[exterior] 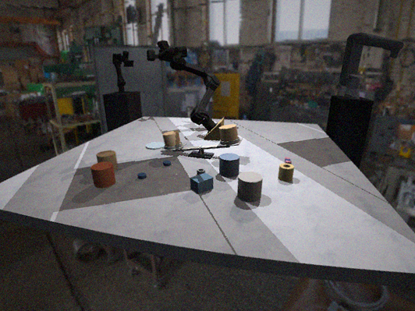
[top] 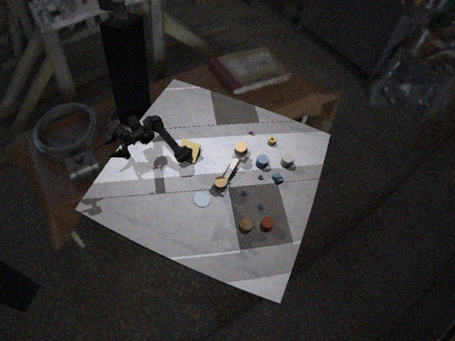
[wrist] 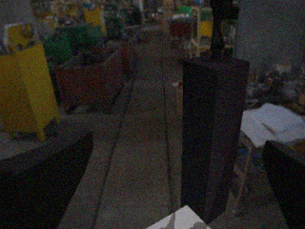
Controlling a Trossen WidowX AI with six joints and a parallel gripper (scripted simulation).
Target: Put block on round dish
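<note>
The pale green block is 530 mm ahead of my gripper tip, 280 mm to the left of it and 390 mm below it. Round my gripper tip: pale blue round dish (460 mm ahead, 170 mm to the left, 420 mm below); then balance beam (540 mm ahead, 420 mm to the left, 390 mm below); then balance (550 mm ahead, 420 mm to the left, 400 mm below).
</note>
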